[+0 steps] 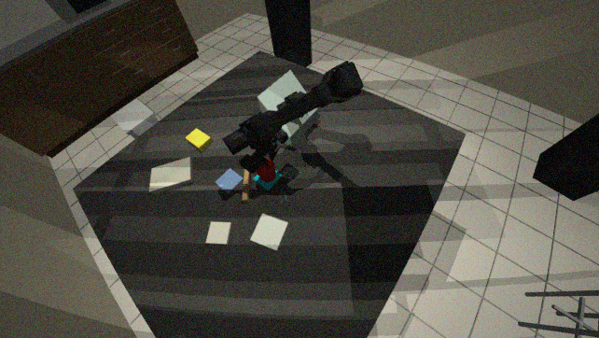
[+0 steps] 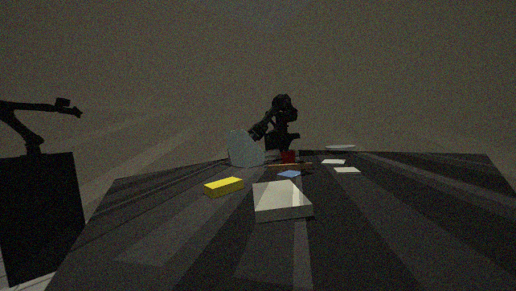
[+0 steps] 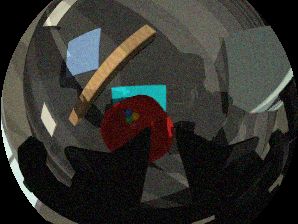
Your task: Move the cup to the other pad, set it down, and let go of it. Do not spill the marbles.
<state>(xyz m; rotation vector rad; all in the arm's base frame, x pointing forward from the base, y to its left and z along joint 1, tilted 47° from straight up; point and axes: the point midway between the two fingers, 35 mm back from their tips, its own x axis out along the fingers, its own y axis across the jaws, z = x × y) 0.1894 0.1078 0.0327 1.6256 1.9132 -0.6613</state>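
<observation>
Right now my gripper tip is 3 cm short of the red cup and 3 cm above it. The rest, counted from my gripper tip: wooden bar 9 cm ahead, 5 cm to the right, 6 cm below; teal pad 3 cm ahead, 7 cm below; light blue pad 15 cm ahead, 10 cm to the right, 7 cm below.
</observation>
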